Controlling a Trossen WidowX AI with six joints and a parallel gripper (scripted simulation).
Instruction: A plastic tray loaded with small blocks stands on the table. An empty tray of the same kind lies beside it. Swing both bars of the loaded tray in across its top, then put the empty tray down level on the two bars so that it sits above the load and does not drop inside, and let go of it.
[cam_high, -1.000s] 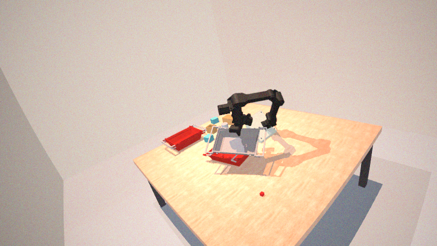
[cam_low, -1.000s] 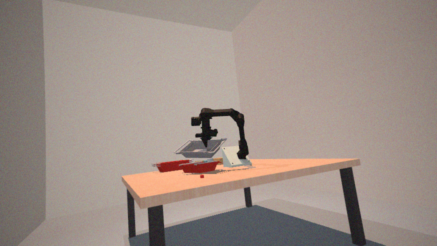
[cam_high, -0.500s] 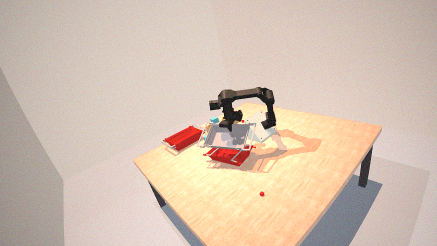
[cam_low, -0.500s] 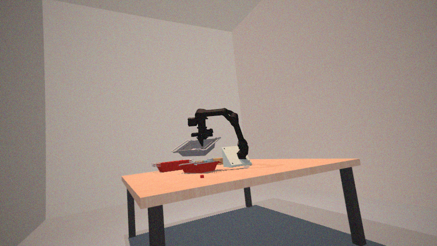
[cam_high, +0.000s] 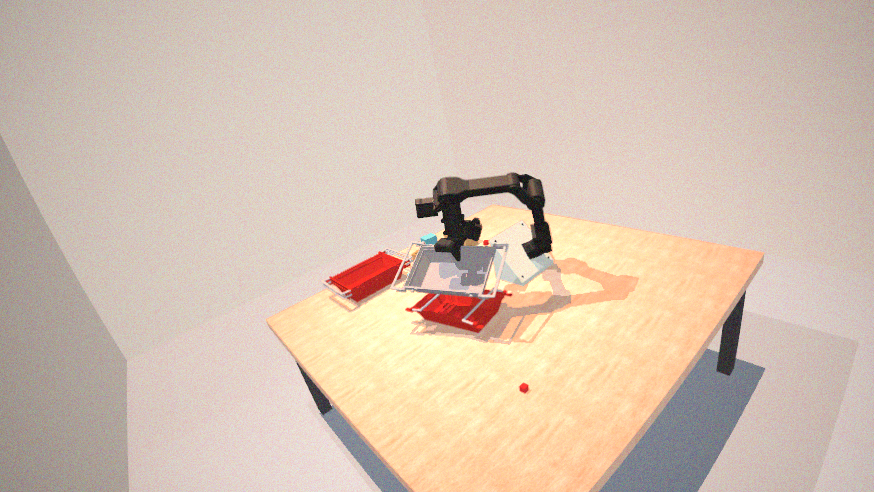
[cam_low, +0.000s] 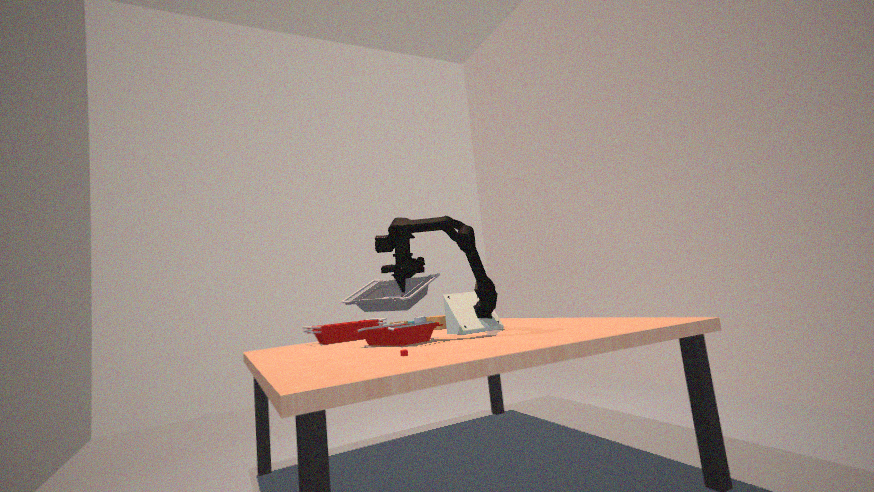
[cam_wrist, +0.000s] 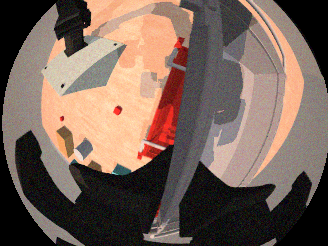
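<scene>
The grey tray is 60 mm ahead of my gripper tip, 40 mm to the left of it and 10 mm above it. Also, from my gripper tip: small red cube 140 mm ahead, 400 mm to the left, 170 mm below; then tan box 90 mm behind, 430 mm to the right, 160 mm below.
</scene>
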